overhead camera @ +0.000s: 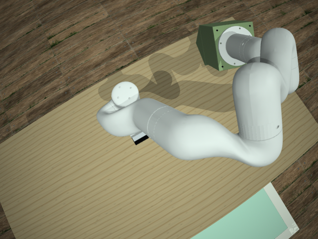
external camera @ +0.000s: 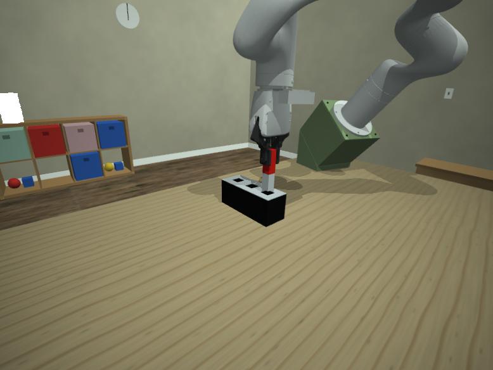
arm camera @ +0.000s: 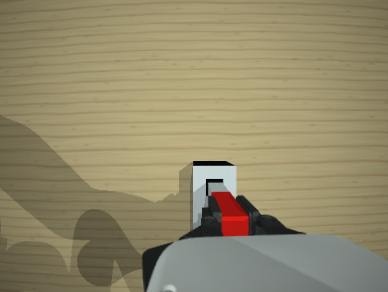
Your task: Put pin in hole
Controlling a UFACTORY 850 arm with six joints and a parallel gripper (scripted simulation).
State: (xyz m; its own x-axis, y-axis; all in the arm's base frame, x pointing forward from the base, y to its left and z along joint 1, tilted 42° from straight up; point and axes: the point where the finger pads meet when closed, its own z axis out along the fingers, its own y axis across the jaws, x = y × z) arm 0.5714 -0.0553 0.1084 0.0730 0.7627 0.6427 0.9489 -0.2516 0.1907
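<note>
Now: hand 10 mm above the pin. The rest, counted from my hand: block 130 mm below, 60 mm to the right, 10 mm behind.
</note>
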